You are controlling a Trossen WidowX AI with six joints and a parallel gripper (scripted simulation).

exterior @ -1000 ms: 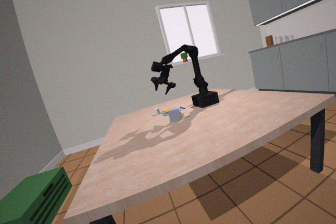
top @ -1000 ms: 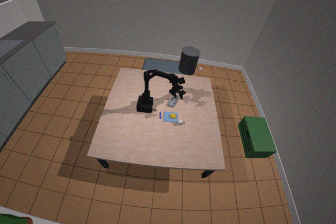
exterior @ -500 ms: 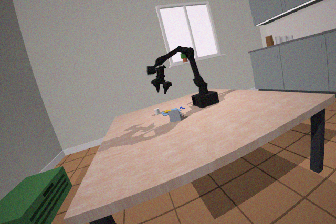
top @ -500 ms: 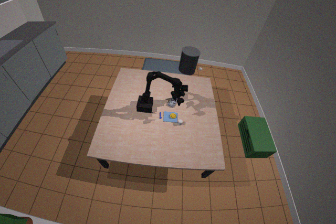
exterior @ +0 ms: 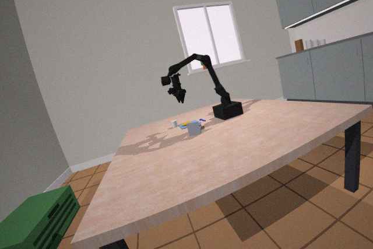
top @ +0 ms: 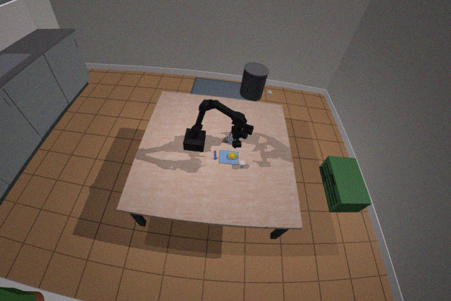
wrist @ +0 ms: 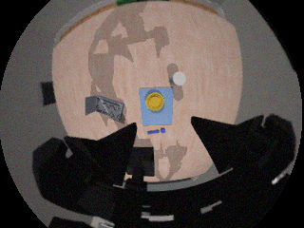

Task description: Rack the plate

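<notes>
The yellow plate is 17 cm below my gripper tip and 1 cm to the left of it. From my gripper tip the other things lie so: small blue utensil: 18 cm below, 13 cm behind, 2 cm to the right; light blue mat: 18 cm below, 2 cm behind; small white cup: 16 cm below, 9 cm ahead, 6 cm to the right.
</notes>
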